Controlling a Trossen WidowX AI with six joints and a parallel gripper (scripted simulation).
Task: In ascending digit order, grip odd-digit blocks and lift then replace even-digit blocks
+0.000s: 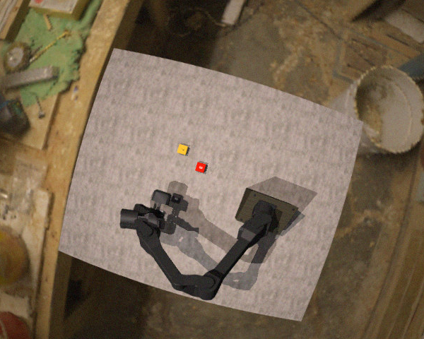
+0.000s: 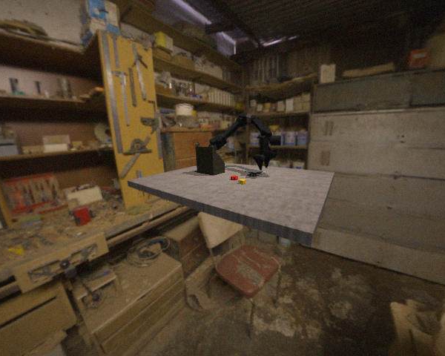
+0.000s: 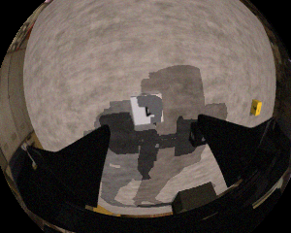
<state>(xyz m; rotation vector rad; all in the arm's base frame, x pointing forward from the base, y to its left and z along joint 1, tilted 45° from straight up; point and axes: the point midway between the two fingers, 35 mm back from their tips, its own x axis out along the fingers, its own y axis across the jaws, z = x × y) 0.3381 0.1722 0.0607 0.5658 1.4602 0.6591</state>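
My gripper tip is now 30 mm above the white block, 10 mm to the right of it and 10 mm short of it. The rest, counted from my gripper tip: red block (220 mm to the right, 80 mm behind, 30 mm below); then yellow block (250 mm to the right, 30 mm below); then dark block (80 mm to the right, 40 mm behind, 30 mm below).
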